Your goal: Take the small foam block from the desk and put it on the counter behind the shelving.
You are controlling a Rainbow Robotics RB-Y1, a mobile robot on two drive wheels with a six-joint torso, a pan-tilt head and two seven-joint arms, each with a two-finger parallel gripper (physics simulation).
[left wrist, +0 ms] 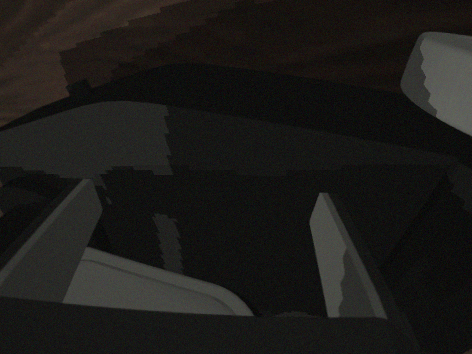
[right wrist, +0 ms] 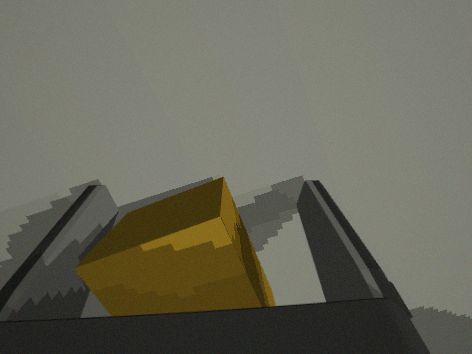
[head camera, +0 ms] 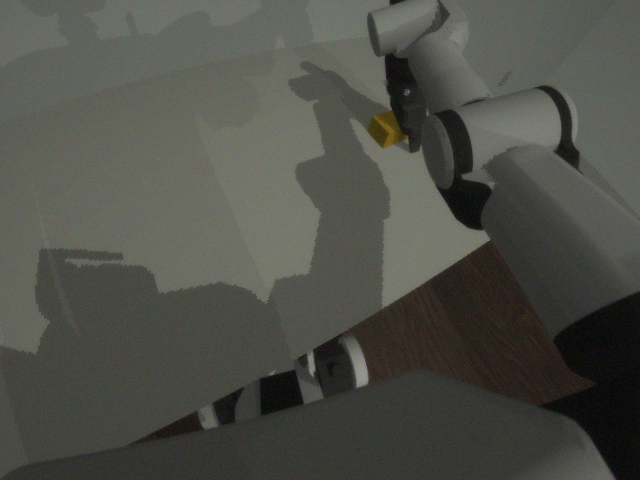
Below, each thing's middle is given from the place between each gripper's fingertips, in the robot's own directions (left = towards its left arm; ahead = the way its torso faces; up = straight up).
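Labels:
Yellow foam block (head camera: 384,129): 10 mm above my right hand, 10 mm ahead, 40 mm to the left.
Yellow foam block from my left hand: 48 cm above, 58 cm to the right, 72 cm ahead.

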